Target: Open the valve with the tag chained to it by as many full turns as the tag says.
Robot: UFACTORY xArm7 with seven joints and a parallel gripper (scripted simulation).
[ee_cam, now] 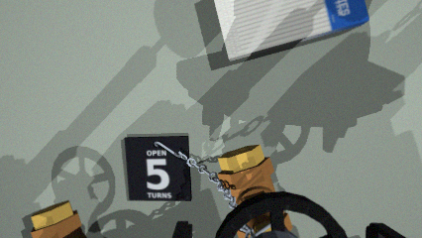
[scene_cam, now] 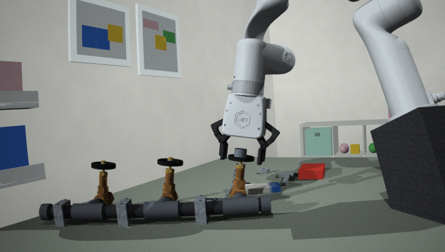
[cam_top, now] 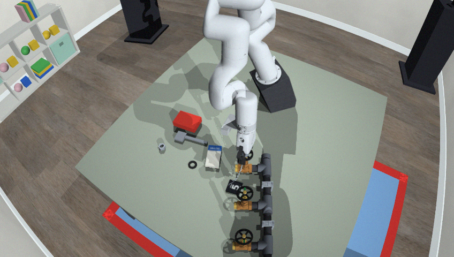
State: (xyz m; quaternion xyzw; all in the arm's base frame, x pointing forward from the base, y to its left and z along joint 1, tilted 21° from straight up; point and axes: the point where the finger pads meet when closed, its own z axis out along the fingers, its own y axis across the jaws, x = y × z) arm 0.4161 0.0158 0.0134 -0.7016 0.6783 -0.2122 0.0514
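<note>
Now: the grey cap 20 mm above my hand. From my hand the other things lie so: black washer (230 mm to the right, 120 mm below, 50 mm ahead); then blue box (150 mm to the right, 110 mm below, 10 mm behind); then black tag (120 mm below, 100 mm ahead, 20 mm to the right).
</note>
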